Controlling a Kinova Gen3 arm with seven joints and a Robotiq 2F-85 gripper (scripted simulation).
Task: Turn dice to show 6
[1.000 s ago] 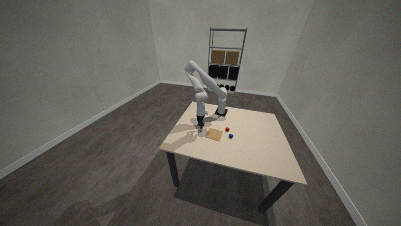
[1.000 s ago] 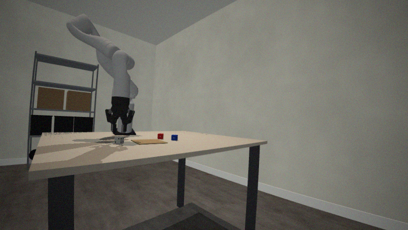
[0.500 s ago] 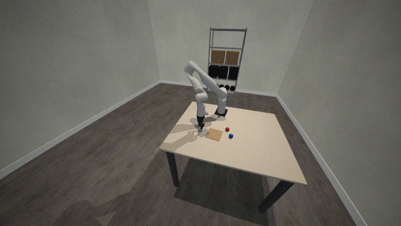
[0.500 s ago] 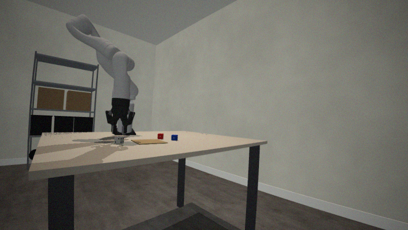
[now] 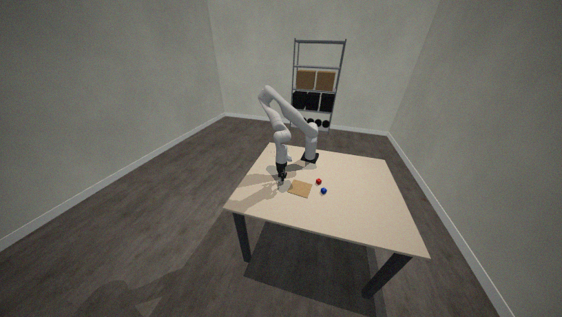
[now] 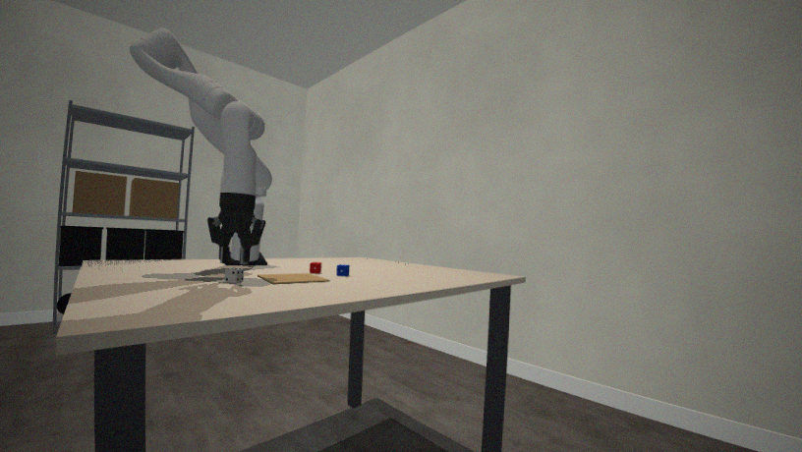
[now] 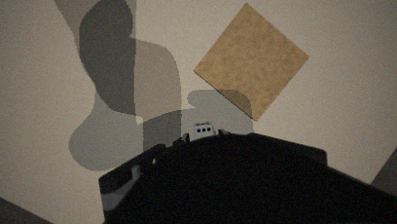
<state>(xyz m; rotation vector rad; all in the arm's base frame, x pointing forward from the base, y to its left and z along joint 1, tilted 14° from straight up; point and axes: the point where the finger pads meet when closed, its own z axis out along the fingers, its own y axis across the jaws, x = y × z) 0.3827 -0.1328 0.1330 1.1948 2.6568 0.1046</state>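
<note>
Right now my hand is 40 mm above the white die. Also, from my hand: tan mat: 140 mm to the left, 60 mm below; then blue die: 20 mm behind, 300 mm to the left, 40 mm below; then red die: 100 mm behind, 260 mm to the left, 40 mm below.
</note>
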